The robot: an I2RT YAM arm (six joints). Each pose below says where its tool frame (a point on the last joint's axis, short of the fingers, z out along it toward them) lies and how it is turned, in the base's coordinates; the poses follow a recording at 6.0 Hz.
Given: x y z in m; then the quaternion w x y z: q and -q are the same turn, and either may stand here.
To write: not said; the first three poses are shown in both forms.
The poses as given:
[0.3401 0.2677 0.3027 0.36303 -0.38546 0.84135 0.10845]
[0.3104 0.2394 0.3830 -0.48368 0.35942 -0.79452 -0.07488]
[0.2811 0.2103 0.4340 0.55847 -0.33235 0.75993 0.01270]
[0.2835 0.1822 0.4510 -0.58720 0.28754 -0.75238 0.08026]
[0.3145 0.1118 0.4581 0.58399 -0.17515 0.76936 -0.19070]
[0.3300 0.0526 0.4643 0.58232 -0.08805 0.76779 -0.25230]
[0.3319 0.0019 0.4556 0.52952 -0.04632 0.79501 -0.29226]
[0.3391 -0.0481 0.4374 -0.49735 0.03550 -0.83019 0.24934]
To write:
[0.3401 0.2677 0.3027 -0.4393 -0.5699 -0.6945 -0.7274 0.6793 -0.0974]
[0.3104 0.2394 0.3830 -0.2737 -0.4987 -0.8224 -0.6436 0.7304 -0.2287]
[0.2811 0.2103 0.4340 -0.1553 -0.4909 -0.8572 -0.5193 0.7788 -0.3519]
[0.2835 0.1822 0.4510 -0.1450 -0.5269 -0.8374 -0.3384 0.8218 -0.4585]
[0.3145 0.1118 0.4581 -0.2566 -0.4922 -0.8318 -0.0468 0.8659 -0.4980]
[0.3300 0.0526 0.4643 -0.3063 -0.4290 -0.8498 0.1586 0.8572 -0.4900]
[0.3319 0.0019 0.4556 -0.4349 -0.3832 -0.8149 0.2359 0.8249 -0.5138]
[0.3391 -0.0481 0.4374 -0.5028 -0.3070 -0.8081 0.1891 0.8731 -0.4493]

